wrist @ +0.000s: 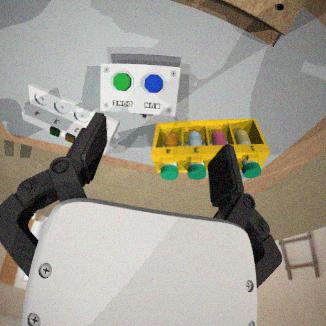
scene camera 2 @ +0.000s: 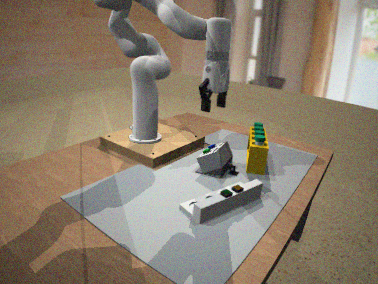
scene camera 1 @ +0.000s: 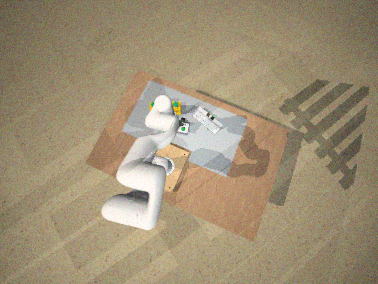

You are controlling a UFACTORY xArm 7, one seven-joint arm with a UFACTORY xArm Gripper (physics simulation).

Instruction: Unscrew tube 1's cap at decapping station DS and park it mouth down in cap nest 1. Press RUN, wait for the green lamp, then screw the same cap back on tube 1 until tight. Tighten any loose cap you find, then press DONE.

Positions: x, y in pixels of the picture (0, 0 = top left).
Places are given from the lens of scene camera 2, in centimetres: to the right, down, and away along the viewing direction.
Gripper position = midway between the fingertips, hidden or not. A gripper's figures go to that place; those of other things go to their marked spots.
gripper point(scene camera 2: 213, 109): 8, -11, 87
grey button box point(scene camera 2: 215, 163): 8, 7, 80
grey mat point(scene camera 2: 138, 208): -13, 17, 64
The marked spots on the grey button box and the grey mat are 28 cm apart.
